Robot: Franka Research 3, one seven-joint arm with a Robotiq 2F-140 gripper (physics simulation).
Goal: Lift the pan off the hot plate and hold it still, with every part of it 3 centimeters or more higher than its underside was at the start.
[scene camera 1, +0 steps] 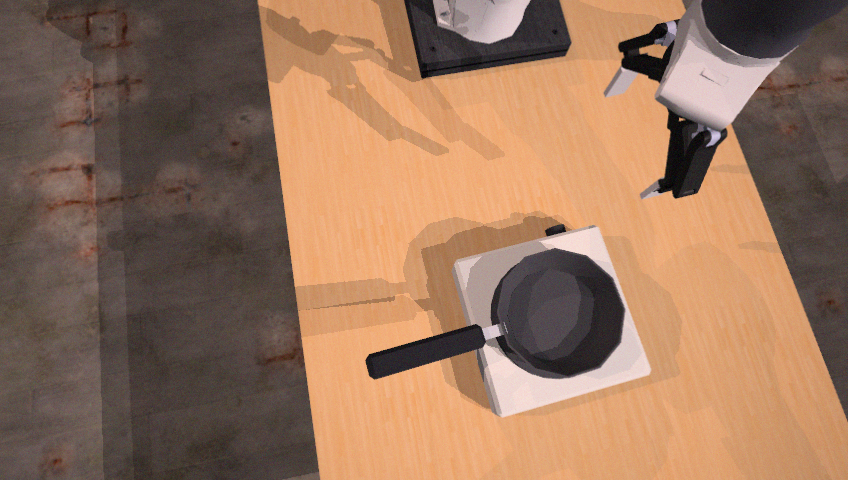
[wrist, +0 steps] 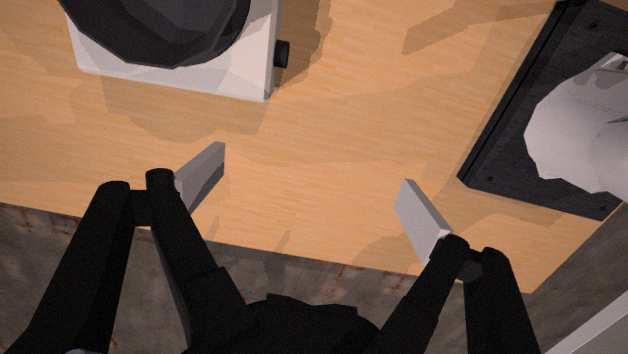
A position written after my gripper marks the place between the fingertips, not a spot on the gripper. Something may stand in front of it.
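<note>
There's a dark pan (scene camera 1: pixel 559 311) that I can see, and a white hot plate (scene camera 1: pixel 512 386) as well. I can also see my gripper (scene camera 1: pixel 631 142), (wrist: pixel 313 176), so the wrist view has the gripper too.
</note>
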